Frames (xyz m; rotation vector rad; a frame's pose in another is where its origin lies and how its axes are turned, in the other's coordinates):
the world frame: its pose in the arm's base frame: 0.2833 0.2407 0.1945 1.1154 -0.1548 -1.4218
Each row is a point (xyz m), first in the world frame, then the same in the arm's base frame.
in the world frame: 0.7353 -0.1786 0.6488
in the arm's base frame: -0.1146 -0.6587 0.0328
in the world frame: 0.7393 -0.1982 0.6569
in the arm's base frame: -0.1329 -0.6617 0.0216
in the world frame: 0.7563 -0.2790 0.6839
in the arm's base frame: -0.2036 -0.6709 -0.0280
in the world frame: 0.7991 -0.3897 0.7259
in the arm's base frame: -0.2994 -0.7022 -0.1034
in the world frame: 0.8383 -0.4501 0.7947
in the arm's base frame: -0.3793 -0.7560 -0.1288
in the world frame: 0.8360 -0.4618 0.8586
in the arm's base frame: -0.4315 -0.7842 -0.1022
